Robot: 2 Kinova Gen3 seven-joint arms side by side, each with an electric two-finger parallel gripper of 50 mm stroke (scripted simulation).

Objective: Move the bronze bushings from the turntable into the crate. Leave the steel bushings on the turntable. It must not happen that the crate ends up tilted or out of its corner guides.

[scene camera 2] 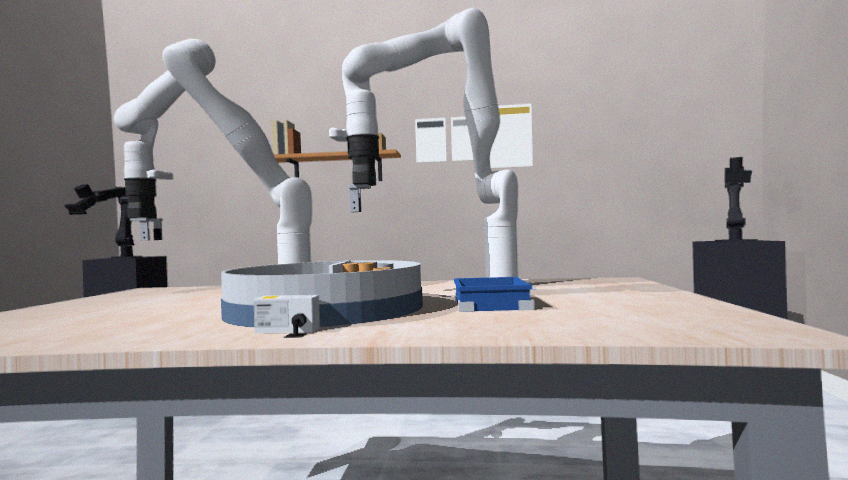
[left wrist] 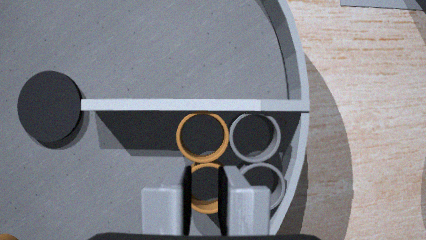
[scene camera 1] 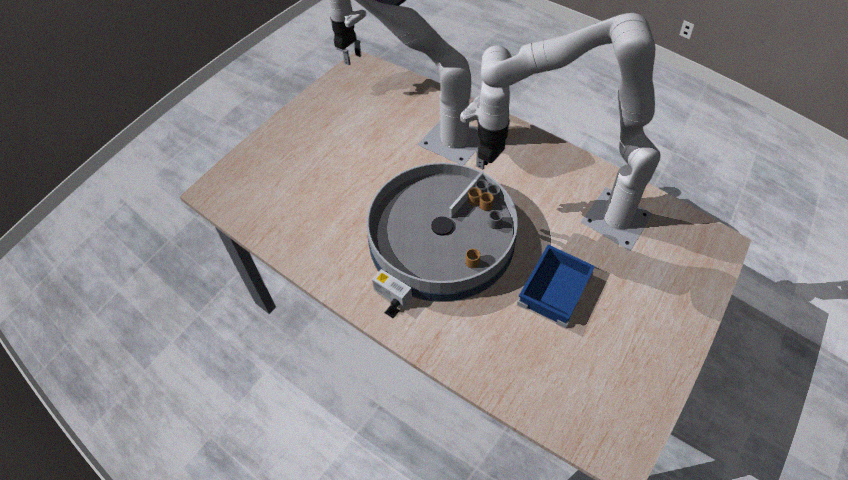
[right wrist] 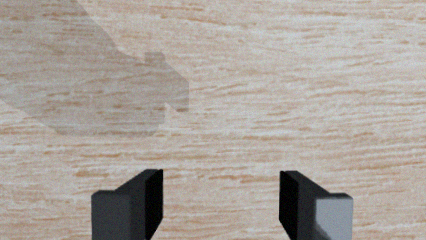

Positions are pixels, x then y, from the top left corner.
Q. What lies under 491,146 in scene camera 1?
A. My left gripper.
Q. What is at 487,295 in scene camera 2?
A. A blue crate.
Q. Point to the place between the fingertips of my right gripper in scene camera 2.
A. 151,240
